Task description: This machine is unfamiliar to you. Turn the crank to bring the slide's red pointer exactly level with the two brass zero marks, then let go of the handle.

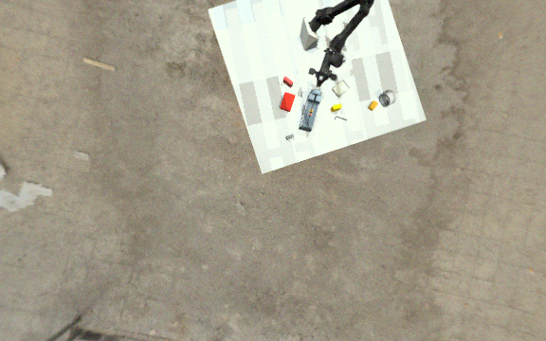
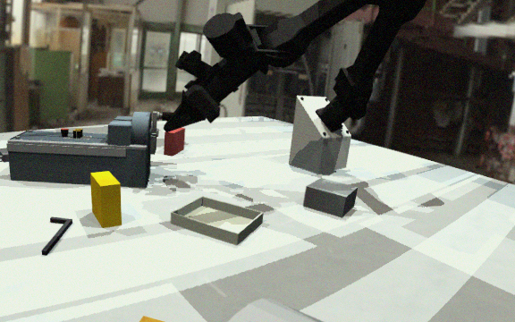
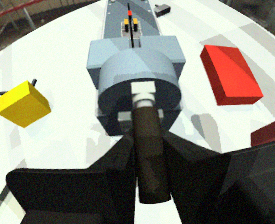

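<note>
My gripper tip is now 20 mm below the dark crank handle, 10 mm to the right of it and 10 mm past it. The rest, counted from my gripper tip: red pointer (140 mm ahead, 130 mm to the right, 10 mm below); then shallow grey tray (190 mm to the left, 90 mm below, 50 mm ahead); then yellow block (170 mm ahead, 80 mm to the left, 70 mm below).
</note>
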